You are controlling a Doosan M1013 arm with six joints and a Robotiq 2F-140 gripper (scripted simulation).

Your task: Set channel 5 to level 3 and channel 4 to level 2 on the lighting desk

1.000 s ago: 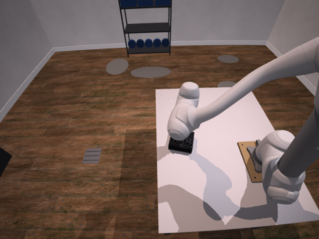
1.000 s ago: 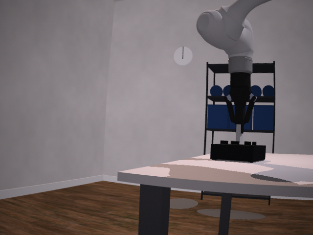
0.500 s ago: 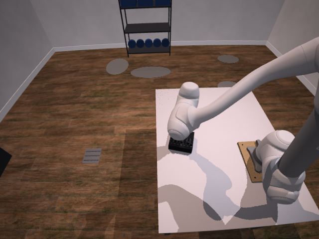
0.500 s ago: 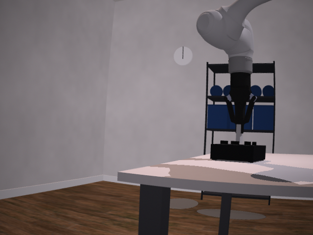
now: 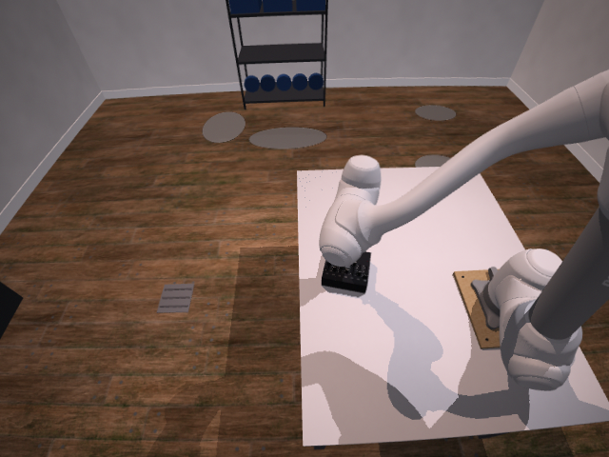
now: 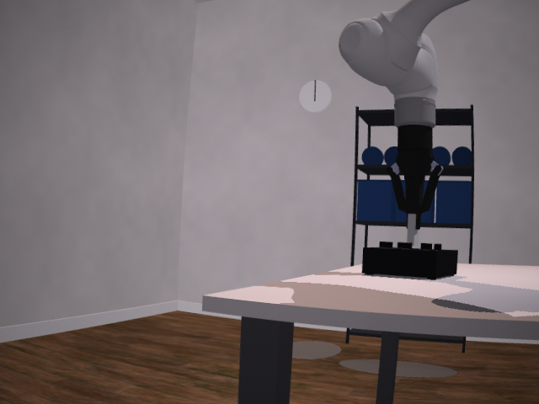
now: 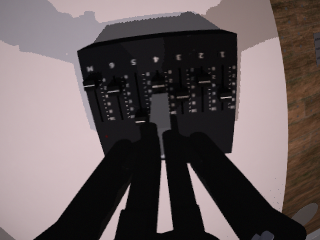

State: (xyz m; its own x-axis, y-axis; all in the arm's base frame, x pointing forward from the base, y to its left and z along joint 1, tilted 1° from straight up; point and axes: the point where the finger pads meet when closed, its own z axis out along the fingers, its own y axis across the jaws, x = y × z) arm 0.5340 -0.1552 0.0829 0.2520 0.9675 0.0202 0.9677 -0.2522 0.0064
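My gripper is now 3 cm above the fader cap, 2 cm to the right of it and 1 cm short of it.
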